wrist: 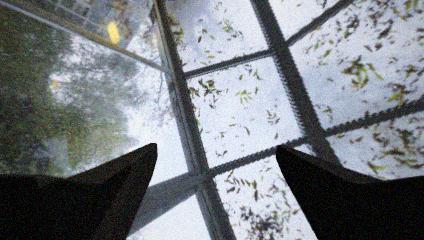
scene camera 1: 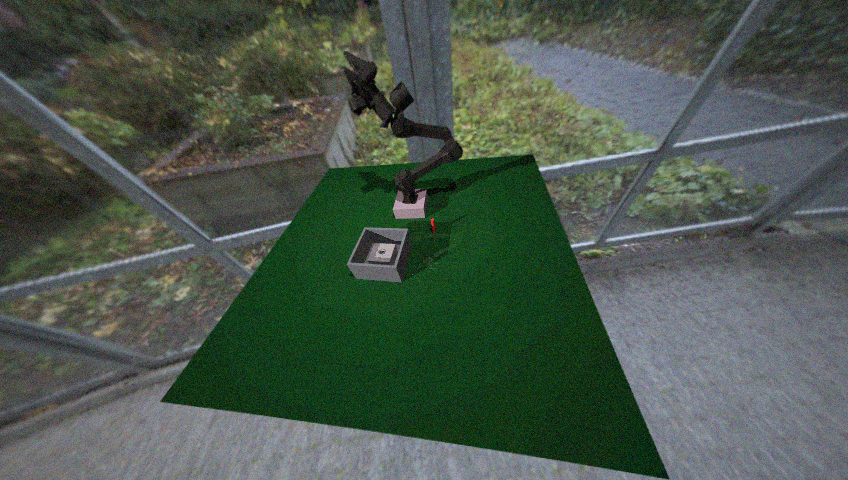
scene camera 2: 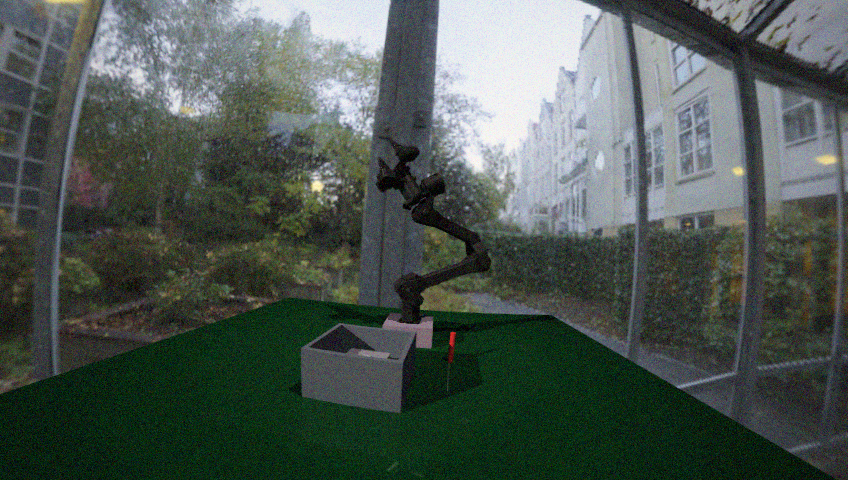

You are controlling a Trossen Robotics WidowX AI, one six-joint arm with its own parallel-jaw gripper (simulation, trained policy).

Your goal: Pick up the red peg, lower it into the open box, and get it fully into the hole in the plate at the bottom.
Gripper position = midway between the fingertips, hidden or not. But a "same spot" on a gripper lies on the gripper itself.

gripper: wrist; scene camera 1 343, 59; scene camera 2
same spot on gripper: (wrist: 110, 194) = (scene camera 2: 383, 168)
